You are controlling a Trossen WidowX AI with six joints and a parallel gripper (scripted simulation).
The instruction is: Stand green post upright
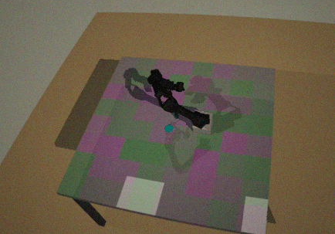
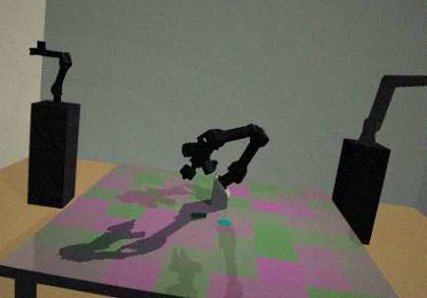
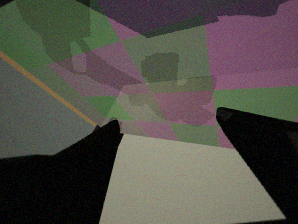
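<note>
Right now the green post is 180 mm below my gripper tip, 70 mm to the left of it and 40 mm ahead of it. Also, from my gripper tip: cyan circle: 190 mm to the left, 180 mm below, 60 mm ahead.
</note>
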